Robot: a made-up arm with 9 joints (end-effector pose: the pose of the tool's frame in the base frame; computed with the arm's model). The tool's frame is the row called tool. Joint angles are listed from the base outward.
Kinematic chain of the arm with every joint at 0, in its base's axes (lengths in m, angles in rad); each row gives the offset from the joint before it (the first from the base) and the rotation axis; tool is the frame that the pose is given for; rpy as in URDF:
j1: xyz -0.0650 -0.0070 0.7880 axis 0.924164 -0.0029 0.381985
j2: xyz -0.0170 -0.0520 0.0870 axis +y
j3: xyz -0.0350 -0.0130 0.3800 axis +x
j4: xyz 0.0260 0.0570 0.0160 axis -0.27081 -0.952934 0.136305
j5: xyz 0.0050 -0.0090 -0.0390 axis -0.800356 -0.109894 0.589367
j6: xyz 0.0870 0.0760 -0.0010 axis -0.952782 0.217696 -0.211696
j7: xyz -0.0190 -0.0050 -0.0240 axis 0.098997 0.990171 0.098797
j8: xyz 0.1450 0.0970 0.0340 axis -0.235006 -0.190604 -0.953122
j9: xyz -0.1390 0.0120 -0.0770 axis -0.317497 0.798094 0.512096
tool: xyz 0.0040 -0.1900 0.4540 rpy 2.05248 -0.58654 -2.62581
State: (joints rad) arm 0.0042 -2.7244 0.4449 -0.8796 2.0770 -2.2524 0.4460 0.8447 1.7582
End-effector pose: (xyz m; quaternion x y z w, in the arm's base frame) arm -0.0346 0.4584 0.1737 -0.2753 -0.5953 0.5558 0.5108
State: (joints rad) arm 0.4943 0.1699 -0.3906 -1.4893 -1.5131 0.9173 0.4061 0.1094 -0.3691
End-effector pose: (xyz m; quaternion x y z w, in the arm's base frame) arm 0.1732 -0.5256 0.9499 -0.7286 0.0713 -0.2239 0.6434
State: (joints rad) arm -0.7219 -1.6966 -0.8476 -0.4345 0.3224 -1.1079 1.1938 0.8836 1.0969
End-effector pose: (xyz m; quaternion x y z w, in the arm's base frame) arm 0.0322 0.3451 1.0534 -0.4143 -0.7901 -0.0987 0.4409
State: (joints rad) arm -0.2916 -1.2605 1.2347 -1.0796 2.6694 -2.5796 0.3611 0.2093 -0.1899
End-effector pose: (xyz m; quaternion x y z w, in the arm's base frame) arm -0.4212 0.4381 1.0373 0.4415 -0.1094 0.2729 0.8477
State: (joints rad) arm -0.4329 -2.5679 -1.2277 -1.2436 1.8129 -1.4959 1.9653 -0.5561 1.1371
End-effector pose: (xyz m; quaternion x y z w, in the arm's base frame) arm 0.2289 0.1071 0.3464 0.0455 -0.0557 -0.0259 0.9971
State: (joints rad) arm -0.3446 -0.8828 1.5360 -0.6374 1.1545 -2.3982 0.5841 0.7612 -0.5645
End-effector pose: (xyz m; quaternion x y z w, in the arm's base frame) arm -0.0715 0.0681 1.0468 0.5944 0.0800 -0.4566 0.6571
